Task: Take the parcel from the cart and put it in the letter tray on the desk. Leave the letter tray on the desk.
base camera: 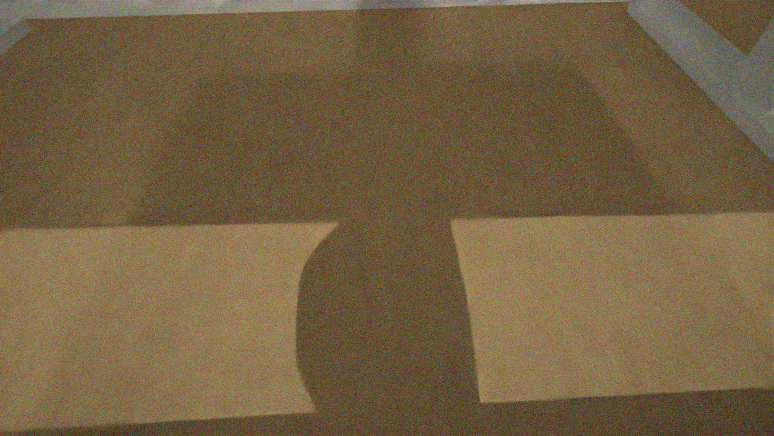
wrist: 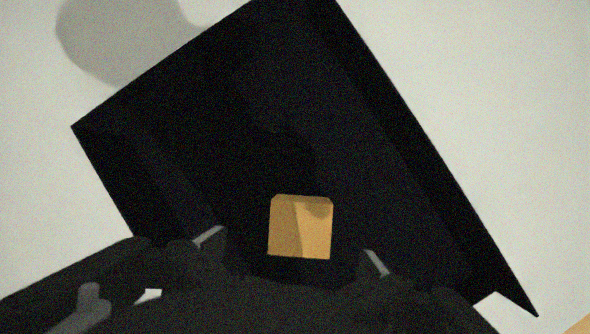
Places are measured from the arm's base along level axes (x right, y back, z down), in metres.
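Where they show: gripper, fingertip midpoint: (wrist: 291,252).
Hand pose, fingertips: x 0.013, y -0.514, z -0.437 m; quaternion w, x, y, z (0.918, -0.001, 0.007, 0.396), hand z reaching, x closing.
Note:
Things, the pixels of their top centre, and the offset from my fingertips. Level surfaces: height alone.
- parcel, top centre: (wrist: 300,229) dy +0.003, dx +0.003, dz +0.061 m
- black letter tray, top centre: (wrist: 297,221) dy -0.007, dx +0.009, dz +0.043 m
- pale desk top, surface height: dz +0.113 m
- brown floor, surface height: dz +0.833 m
The parcel (wrist: 300,227), a small orange-tan box, lies inside the black letter tray (wrist: 280,115) in the wrist view, near the tray's lower part. The letter tray rests on a pale desk top (wrist: 515,100). My gripper (wrist: 291,252) is open, with its fingertips wide apart in the lower part of the wrist view. The parcel shows beyond and between the fingertips, with dark gaps on both sides, and is not held. The cart is not recognizable in either view.
In the base camera view a brown floor (base camera: 135,314) carries broad shadows. Pale grey-blue bars cross its top edge and upper right corner. In the wrist view a rounded grey shadow falls on the desk at the upper left, and a tan patch shows at the lower right corner.

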